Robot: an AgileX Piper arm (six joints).
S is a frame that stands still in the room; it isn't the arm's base.
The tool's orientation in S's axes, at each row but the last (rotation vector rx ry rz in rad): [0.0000 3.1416 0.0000]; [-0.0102 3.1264 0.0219]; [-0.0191 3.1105 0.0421]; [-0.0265 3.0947 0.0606]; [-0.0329 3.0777 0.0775]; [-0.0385 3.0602 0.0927]
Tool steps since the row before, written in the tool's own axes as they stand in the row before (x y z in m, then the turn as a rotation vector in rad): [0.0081 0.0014 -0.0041 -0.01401 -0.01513 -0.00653]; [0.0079 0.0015 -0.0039 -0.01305 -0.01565 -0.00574]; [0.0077 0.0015 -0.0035 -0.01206 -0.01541 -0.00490]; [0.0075 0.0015 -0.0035 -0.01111 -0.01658 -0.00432]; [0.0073 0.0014 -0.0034 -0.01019 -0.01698 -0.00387]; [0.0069 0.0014 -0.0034 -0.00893 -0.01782 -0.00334]
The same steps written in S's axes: [-0.0081 0.0014 0.0041 0.01401 -0.01513 0.00653]; [-0.0080 0.0014 0.0038 0.01307 -0.01565 0.00572]; [-0.0078 0.0013 0.0033 0.01210 -0.01539 0.00485]; [-0.0077 0.0012 0.0032 0.01120 -0.01656 0.00419]; [-0.0075 0.0011 0.0030 0.01032 -0.01695 0.00366]; [-0.0072 0.0010 0.0029 0.00913 -0.01778 0.00298]
